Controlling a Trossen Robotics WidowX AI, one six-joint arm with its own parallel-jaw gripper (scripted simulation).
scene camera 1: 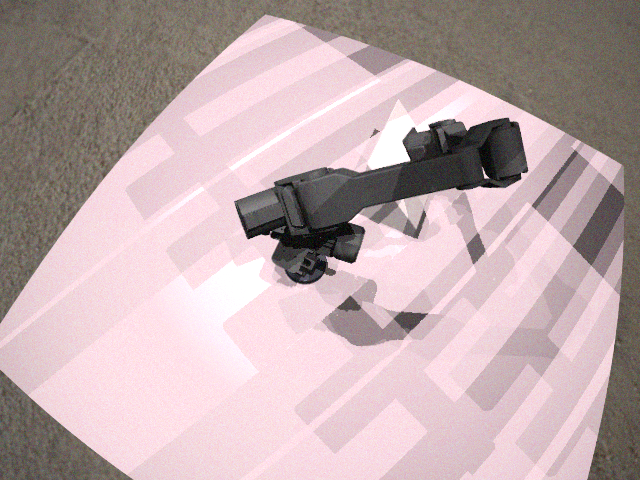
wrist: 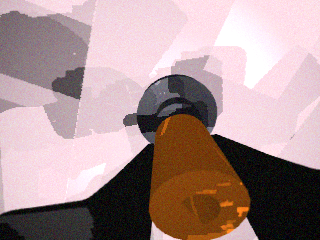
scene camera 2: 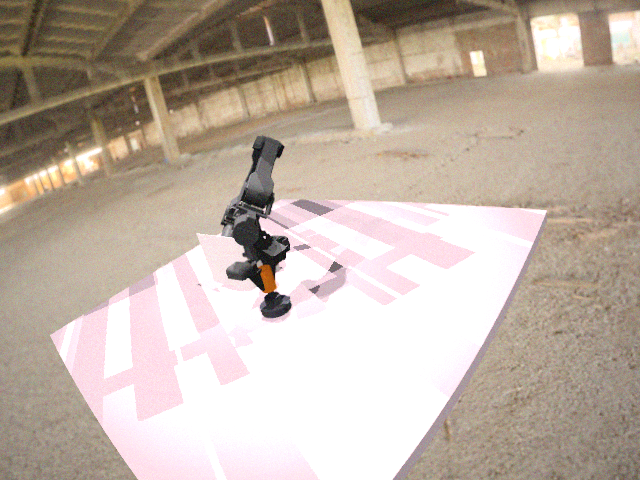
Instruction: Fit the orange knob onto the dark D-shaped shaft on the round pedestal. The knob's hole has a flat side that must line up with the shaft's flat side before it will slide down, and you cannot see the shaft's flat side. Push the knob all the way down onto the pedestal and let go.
Path:
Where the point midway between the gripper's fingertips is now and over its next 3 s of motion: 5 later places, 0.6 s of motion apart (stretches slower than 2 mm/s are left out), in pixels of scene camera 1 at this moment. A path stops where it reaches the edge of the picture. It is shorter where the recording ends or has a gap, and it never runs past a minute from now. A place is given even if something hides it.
My gripper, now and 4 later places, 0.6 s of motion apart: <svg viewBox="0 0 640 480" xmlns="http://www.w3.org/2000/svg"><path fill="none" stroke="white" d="M306 249L305 250L305 252L305 254L304 232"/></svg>

